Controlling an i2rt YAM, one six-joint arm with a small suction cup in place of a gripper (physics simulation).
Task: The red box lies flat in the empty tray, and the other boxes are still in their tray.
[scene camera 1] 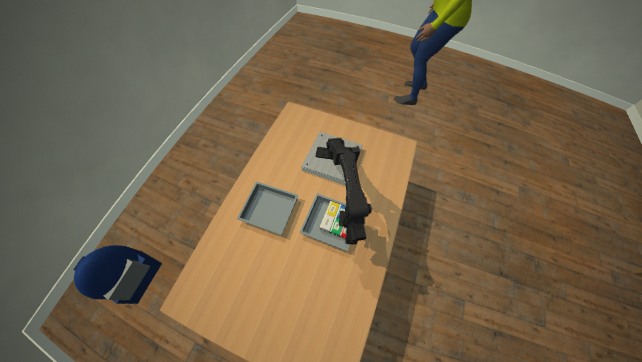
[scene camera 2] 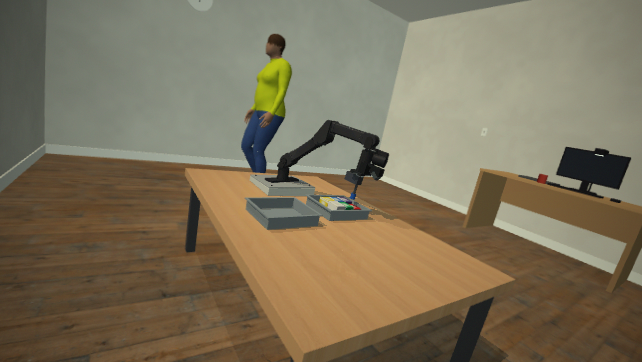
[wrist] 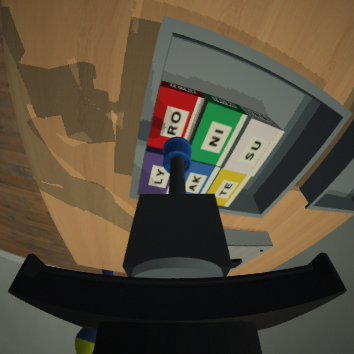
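Where they show: hand, its tool point: (scene camera 2: 352, 198) (wrist: 176, 149); arm's base, origin of its link: (scene camera 2: 282, 180).
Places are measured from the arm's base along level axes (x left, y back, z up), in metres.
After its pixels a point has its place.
The red box (scene camera 1: 344, 233) {z -0.012, x 0.124, y -0.441 m} (scene camera 2: 356, 207) {z -0.011, x 0.137, y -0.443 m} (wrist: 172, 100) {z -0.011, x 0.135, y -0.449 m} lies flat in the right-hand grey tray (scene camera 1: 320, 241) {z 0.004, x 0.015, y -0.500 m} (scene camera 2: 346, 215) {z -0.022, x 0.007, y -0.492 m} (wrist: 215, 57) {z -0.042, x 0.089, y -0.497 m}. A green box (scene camera 1: 336, 228) {z -0.003, x 0.081, y -0.426 m} (wrist: 220, 112) {z -0.003, x 0.082, y -0.444 m}, a white box (scene camera 1: 326, 223) {z 0.002, x 0.029, y -0.411 m} (wrist: 250, 137) {z 0.002, x 0.040, y -0.421 m}, a yellow box (scene camera 1: 332, 208) {z -0.001, x 0.045, y -0.327 m} (wrist: 225, 181) {z -0.001, x 0.050, y -0.344 m}, a blue box (wrist: 201, 171) {z -0.001, x 0.089, y -0.361 m} and a purple box (wrist: 147, 171) {z -0.001, x 0.162, y -0.356 m} lie beside it. The other tray (scene camera 1: 270, 210) {z -0.042, x -0.274, y -0.383 m} (scene camera 2: 294, 221) {z -0.019, x -0.297, y -0.484 m} (wrist: 341, 186) {z -0.042, x -0.286, y -0.306 m} is empty. My suction cup (scene camera 2: 353, 196) (wrist: 177, 151) is open, with nothing on it, low over the boxes; in the wrist view it overlaps the red box's lower edge. The arm hides it in scene camera 1.
The arm's grey base plate (scene camera 1: 320, 167) {z 0.003, x -0.058, y -0.101 m} (scene camera 2: 287, 190) {z -0.015, x -0.061, y -0.132 m} (wrist: 250, 245) {z 0.001, x -0.086, y -0.126 m} stands behind the trays on the wooden table (scene camera 1: 250, 285) {z -0.045, x -0.268, y -0.762 m} (scene camera 2: 350, 280) {z -0.046, x -0.373, y -0.843 m}. A person (scene camera 1: 432, 45) (scene camera 2: 270, 95) stands on the floor beyond the table. A desk (scene camera 2: 550, 192) with a monitor (scene camera 2: 592, 169) is at the right in scene camera 2.
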